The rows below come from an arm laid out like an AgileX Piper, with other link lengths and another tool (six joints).
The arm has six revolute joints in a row. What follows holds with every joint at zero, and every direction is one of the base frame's.
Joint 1 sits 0.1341 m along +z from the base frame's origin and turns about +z.
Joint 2 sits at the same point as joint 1 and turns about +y.
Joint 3 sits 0.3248 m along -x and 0.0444 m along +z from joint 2 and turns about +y.
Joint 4 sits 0.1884 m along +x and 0.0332 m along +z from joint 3 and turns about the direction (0.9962, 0, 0.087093).
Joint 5 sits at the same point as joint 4 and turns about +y.
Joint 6 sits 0.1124 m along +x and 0.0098 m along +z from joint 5 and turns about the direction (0.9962, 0, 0.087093).
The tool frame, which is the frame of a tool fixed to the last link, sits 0.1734 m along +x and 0.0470 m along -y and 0.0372 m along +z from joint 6; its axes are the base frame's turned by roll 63.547, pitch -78.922 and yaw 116.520 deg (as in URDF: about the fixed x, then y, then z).
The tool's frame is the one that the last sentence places.
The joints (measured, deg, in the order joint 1, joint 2, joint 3, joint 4, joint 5, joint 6), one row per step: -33.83, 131.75, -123.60, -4.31, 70.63, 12.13; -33.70, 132.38, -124.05, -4.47, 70.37, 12.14; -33.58, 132.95, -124.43, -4.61, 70.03, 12.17; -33.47, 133.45, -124.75, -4.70, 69.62, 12.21; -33.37, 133.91, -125.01, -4.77, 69.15, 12.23; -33.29, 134.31, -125.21, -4.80, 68.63, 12.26; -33.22, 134.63, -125.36, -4.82, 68.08, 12.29; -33.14, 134.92, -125.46, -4.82, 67.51, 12.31; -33.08, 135.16, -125.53, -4.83, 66.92, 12.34; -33.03, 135.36, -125.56, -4.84, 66.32, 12.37
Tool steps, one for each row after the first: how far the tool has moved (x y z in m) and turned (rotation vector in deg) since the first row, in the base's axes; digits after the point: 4 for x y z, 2 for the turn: 0.0027, -0.0012, -0.0030, -0.17, 0.02, 0.15; 0.0055, -0.0024, -0.0058, -0.37, -0.03, 0.28; 0.0084, -0.0035, -0.0081, -0.56, -0.18, 0.39; 0.0113, -0.0046, -0.0103, -0.76, -0.38, 0.51; 0.0142, -0.0057, -0.0122, -0.95, -0.63, 0.61; 0.0171, -0.0068, -0.0136, -1.17, -0.95, 0.69; 0.0200, -0.0077, -0.0149, -1.37, -1.27, 0.80; 0.0228, -0.0087, -0.0158, -1.60, -1.62, 0.88; 0.0254, -0.0098, -0.0165, -1.83, -1.99, 0.95
